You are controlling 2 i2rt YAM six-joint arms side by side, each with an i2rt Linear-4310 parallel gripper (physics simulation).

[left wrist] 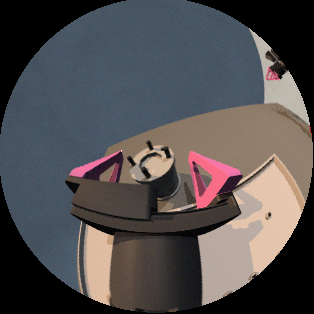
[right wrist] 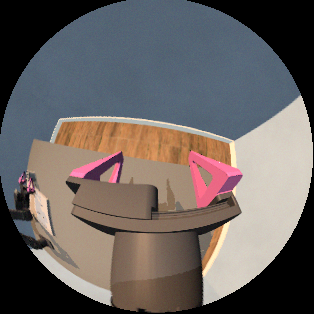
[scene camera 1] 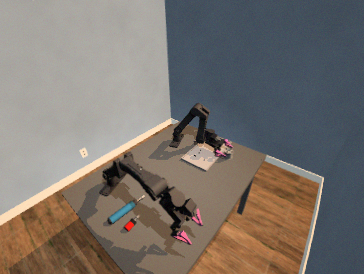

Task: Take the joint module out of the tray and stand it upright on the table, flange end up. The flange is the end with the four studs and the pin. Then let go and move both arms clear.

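The joint module is a grey cylinder beyond the tray's far edge, flange end up with four dark studs. It looks roughly upright in the left wrist view; its lower end is partly hidden by the gripper body, and the pin cannot be made out. My left gripper is open, its pink fingers apart on either side of the module. The pale tray lies flat, with no module in the part that shows. My right gripper is open and empty above the table's near part.
A blue-handled tool and a smaller red tool lie on the grey table near the right arm's base. The tray lies beside the left arm. The table's far edge is a short way beyond the module.
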